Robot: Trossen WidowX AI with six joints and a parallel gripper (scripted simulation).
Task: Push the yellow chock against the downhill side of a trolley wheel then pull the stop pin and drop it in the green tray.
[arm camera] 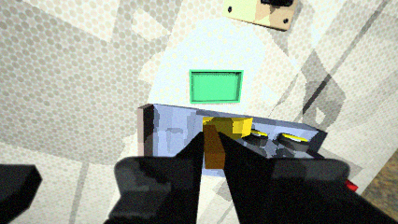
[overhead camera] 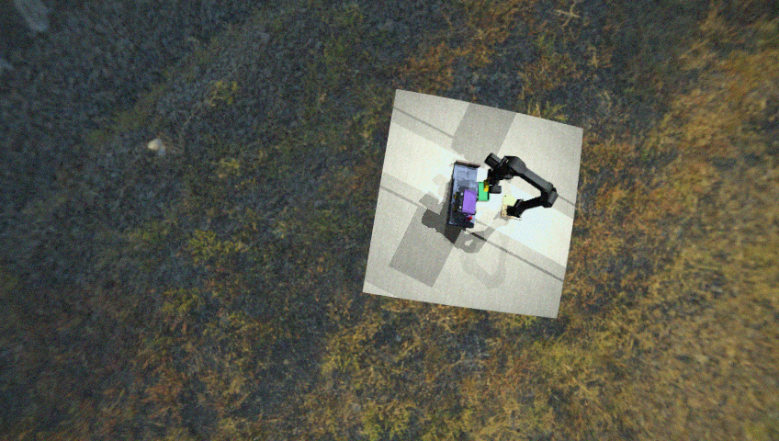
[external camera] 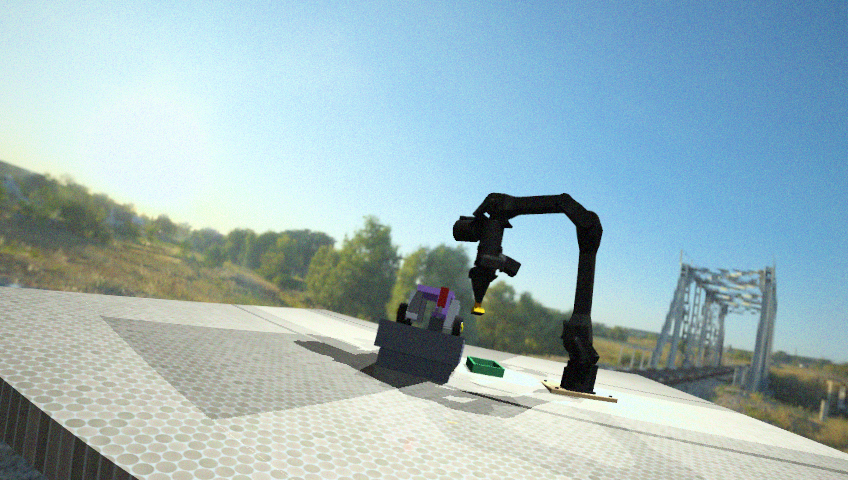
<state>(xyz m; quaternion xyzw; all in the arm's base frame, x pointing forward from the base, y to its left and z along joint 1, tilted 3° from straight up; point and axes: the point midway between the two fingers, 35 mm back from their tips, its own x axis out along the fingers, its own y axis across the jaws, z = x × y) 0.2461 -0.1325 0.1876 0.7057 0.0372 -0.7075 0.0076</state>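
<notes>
The red-headed stop pin lies 23 cm to the left of my gripper tip, 8 cm ahead of it and 3 cm below it. Round my gripper tip: yellow chock 2 cm to the left, 1 cm below; purple trolley 14 cm to the left, 9 cm ahead, 4 cm below; tray 16 cm below, 4 cm to the left, 4 cm behind.
</notes>
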